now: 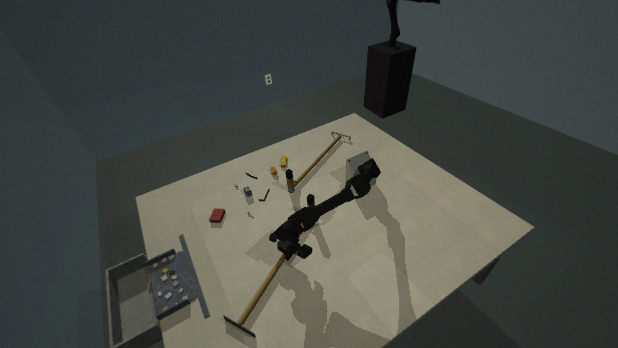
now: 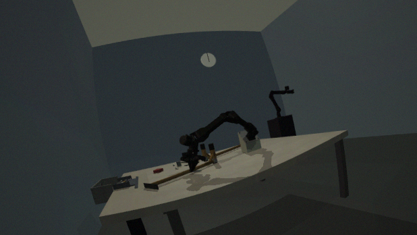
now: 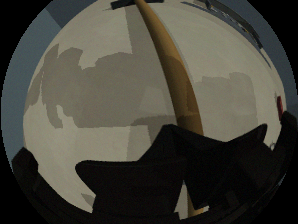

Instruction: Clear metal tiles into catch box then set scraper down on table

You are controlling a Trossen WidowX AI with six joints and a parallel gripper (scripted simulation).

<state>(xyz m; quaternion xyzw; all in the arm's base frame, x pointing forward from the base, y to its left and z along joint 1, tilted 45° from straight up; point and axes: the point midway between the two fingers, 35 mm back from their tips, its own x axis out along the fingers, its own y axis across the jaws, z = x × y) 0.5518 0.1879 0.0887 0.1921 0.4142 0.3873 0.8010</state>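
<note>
Now: gripper tip 2 cm short of the long scraper, 1 cm to the left of it and 5 cm below it. From my gripper tip the other things lie so: black hex key: 6 cm behind, 42 cm to the right, 1 cm below; then blue piece: 3 cm behind, 5 cm to the right, 1 cm below; then red block: 19 cm ahead, 42 cm to the right.
</note>
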